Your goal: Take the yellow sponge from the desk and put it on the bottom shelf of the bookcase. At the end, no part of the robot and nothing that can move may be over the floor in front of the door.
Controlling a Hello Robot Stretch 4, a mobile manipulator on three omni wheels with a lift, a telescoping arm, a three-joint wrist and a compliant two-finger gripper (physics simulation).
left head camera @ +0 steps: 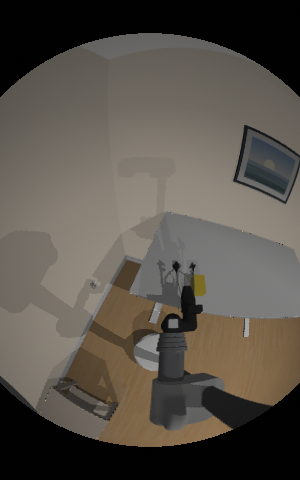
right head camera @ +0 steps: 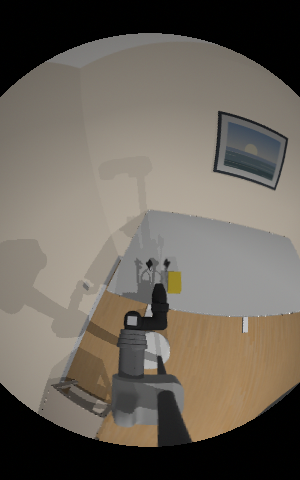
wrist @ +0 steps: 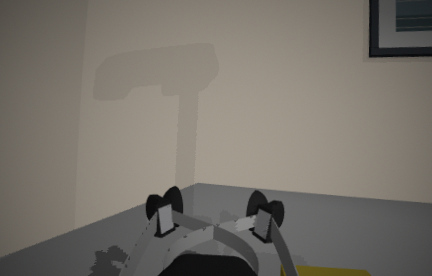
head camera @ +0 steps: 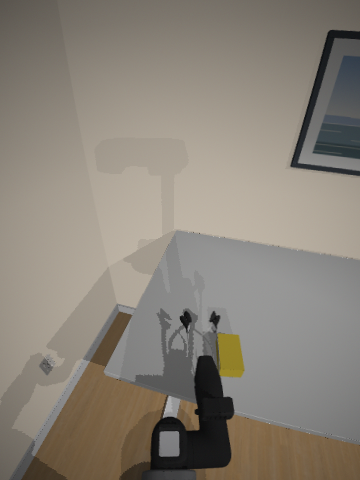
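Where they show: gripper, fingertip midpoint: [left head camera: 183,262] [right head camera: 157,259] [wrist: 215,204] [head camera: 199,312]; robot's base, link origin: [left head camera: 154,350] [right head camera: 149,348].
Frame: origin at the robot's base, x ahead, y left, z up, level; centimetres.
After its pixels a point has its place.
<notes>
The yellow sponge [head camera: 230,355] {z 96.7, x 36.4, y -16.1 cm} [left head camera: 199,285] {z 96.7, x 36.2, y -16.4 cm} [right head camera: 174,282] {z 96.6, x 36.4, y -16.3 cm} [wrist: 327,271] {z 96.6, x 42.0, y -16.9 cm} lies on the left part of the grey desk [head camera: 300,320] {z 92.1, x 49.6, y -44.5 cm} [left head camera: 250,280] {z 92.1, x 38.7, y -55.3 cm} [right head camera: 225,270] {z 92.2, x 43.0, y -48.2 cm} [wrist: 370,230] {z 92.2, x 66.1, y -34.0 cm}. My gripper [head camera: 200,320] {z 99.6, x 48.3, y -8.5 cm} [left head camera: 184,266] {z 99.6, x 48.3, y -8.5 cm} [right head camera: 158,263] {z 99.6, x 48.3, y -8.5 cm} [wrist: 215,204] {z 99.6, x 48.3, y -8.5 cm} is open and empty, over the desk top. The sponge is to the right of the fingers and nearer to me than the fingertips, beside the wrist end. In the wrist view part of the sponge shows at the bottom edge. I cannot tell the exact height of the fingers above the desk. The door does not show.
A pale piece of furniture [left head camera: 70,417] [right head camera: 65,410] with an open frame stands at the lower left; I cannot tell whether it is the bookcase. Walls meet in a corner behind the desk's left end. A framed picture [head camera: 340,115] {z 152.3, x 92.1, y -60.7 cm} [left head camera: 270,165] {z 154.6, x 88.2, y -74.6 cm} [right head camera: 250,150] {z 153.9, x 88.6, y -73.2 cm} hangs at the right.
</notes>
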